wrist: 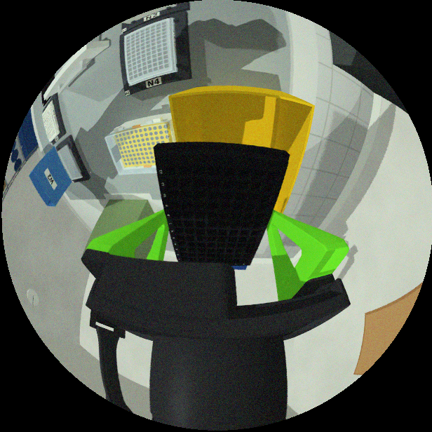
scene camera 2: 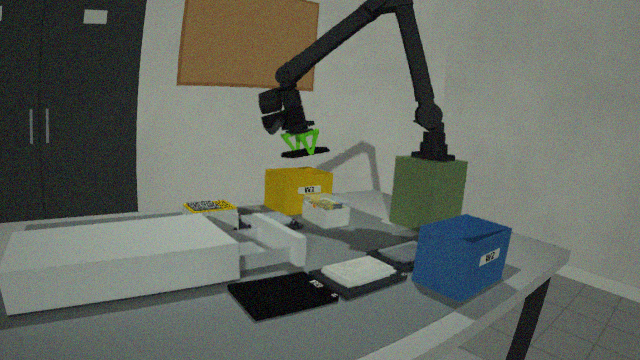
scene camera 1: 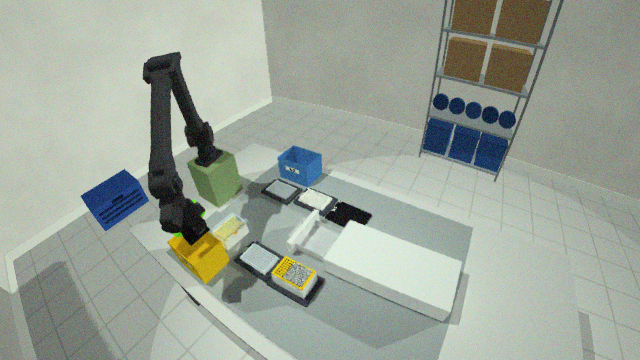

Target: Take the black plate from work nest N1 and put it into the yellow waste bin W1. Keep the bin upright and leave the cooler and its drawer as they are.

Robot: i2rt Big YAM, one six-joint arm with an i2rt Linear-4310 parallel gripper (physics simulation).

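Observation:
The black plate is between the green fingers of my gripper, which is shut on it. The plate is held nearly level, above the yellow waste bin W1, with a gap between them in scene camera 2. In the wrist view the plate hides part of the bin's opening. The bin stands upright. The white cooler has its drawer pulled out. I cannot tell which nest is N1.
A yellow-topped tip rack stands close beside the yellow bin. A blue bin and a green pedestal stand farther off. A nest marked N4 holds a pale plate.

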